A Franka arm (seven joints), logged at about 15 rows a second.
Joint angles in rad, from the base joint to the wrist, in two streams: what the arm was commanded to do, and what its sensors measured. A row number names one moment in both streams.
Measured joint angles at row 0: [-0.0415 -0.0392 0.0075 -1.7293 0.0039 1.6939 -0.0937]
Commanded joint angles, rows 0 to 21: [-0.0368 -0.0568 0.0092 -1.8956 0.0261 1.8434 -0.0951]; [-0.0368 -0.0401 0.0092 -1.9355 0.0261 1.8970 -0.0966]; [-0.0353 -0.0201 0.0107 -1.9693 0.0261 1.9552 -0.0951]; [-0.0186 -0.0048 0.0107 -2.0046 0.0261 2.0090 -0.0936]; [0.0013 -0.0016 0.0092 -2.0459 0.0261 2.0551 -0.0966]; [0.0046 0.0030 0.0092 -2.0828 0.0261 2.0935 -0.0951]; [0.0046 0.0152 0.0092 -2.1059 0.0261 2.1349 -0.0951]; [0.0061 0.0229 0.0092 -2.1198 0.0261 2.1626 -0.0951]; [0.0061 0.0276 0.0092 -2.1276 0.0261 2.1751 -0.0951]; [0.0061 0.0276 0.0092 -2.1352 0.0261 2.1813 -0.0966]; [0.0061 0.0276 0.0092 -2.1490 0.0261 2.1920 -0.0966]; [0.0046 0.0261 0.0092 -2.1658 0.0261 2.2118 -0.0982]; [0.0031 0.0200 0.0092 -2.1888 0.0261 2.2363 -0.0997]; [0.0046 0.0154 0.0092 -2.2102 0.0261 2.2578 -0.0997]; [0.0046 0.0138 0.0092 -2.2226 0.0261 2.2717 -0.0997]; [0.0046 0.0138 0.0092 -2.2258 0.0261 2.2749 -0.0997]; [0.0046 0.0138 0.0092 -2.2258 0.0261 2.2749 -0.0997]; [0.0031 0.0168 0.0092 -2.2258 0.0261 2.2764 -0.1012]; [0.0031 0.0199 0.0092 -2.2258 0.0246 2.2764 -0.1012]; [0.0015 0.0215 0.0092 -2.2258 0.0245 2.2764 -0.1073]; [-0.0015 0.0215 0.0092 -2.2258 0.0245 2.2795 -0.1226]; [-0.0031 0.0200 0.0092 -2.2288 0.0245 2.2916 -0.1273]
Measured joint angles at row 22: [0.0079 0.0451 0.0072 -2.1983 0.0111 2.2602 -0.0971]
